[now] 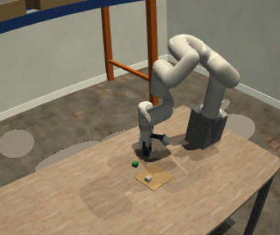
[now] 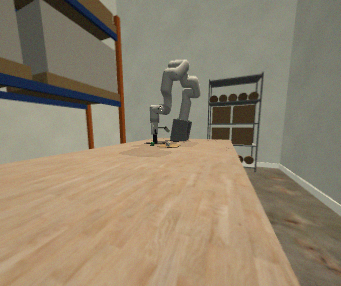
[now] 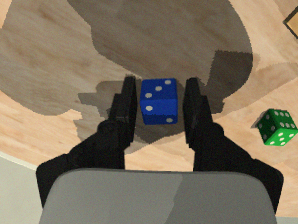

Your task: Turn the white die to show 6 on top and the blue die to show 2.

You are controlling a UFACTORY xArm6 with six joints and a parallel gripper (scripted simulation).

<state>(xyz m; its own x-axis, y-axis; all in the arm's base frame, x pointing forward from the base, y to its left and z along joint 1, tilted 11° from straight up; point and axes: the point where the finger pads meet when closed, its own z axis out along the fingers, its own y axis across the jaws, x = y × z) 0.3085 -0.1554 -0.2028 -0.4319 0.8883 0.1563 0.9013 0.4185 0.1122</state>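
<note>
Now: the blue die 10 mm below my hand. The rest, counted from my hand: green die 110 mm ahead, 20 mm to the left, 10 mm below; tan mat 120 mm ahead, 150 mm to the left, 20 mm below; white die 150 mm ahead, 150 mm to the left, 10 mm below.
</note>
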